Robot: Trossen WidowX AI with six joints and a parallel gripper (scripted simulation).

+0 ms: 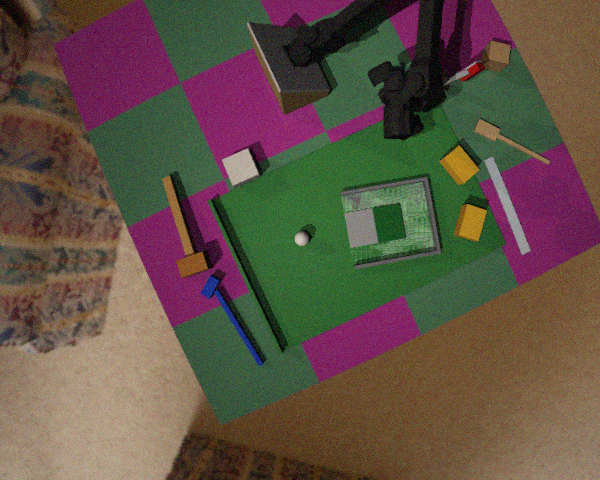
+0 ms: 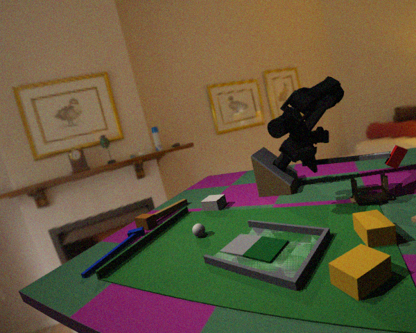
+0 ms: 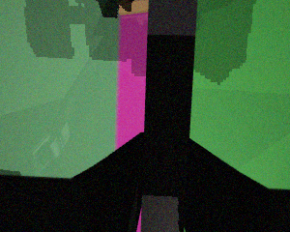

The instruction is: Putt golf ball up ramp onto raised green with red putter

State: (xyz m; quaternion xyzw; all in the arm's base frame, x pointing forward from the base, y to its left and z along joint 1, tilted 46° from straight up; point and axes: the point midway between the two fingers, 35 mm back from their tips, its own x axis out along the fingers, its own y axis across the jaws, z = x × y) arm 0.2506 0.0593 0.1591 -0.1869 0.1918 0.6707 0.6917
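The white cube lies 430 mm to the right of my gripper tip, 100 mm below it and 60 mm behind it. Round my gripper tip: red putter: 120 mm to the left, 20 mm above; tan block: 380 mm to the left, 90 mm below, 20 mm behind; white golf ball: 370 mm to the right, 190 mm ahead, 100 mm below.
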